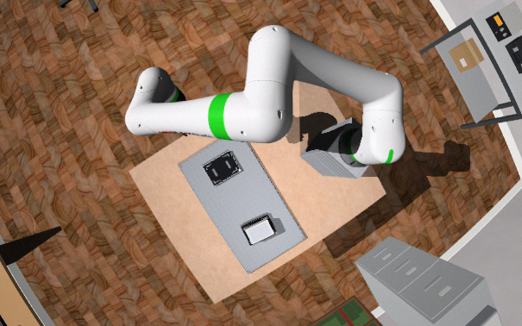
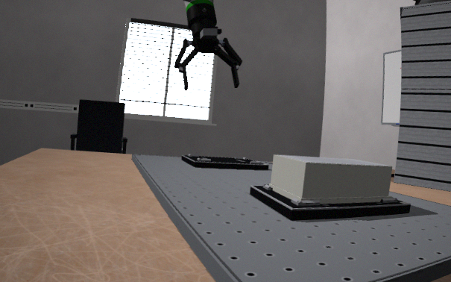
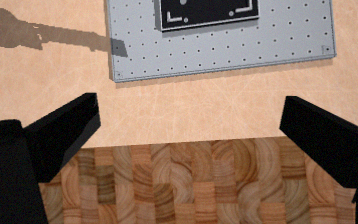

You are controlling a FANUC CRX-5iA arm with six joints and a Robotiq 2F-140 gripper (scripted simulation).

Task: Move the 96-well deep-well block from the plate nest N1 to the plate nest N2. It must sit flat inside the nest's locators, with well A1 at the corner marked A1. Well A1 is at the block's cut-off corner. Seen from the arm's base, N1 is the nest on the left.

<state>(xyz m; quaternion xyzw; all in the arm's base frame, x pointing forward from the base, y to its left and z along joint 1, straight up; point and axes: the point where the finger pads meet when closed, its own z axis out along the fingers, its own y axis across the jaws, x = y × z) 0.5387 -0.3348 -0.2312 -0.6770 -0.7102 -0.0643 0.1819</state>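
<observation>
My hand is 58 cm to the right of the 96-well deep-well block, 17 cm above it and 7 cm past it. Round my hand: black nest (58 cm to the left, 20 cm below, 7 cm behind).
</observation>
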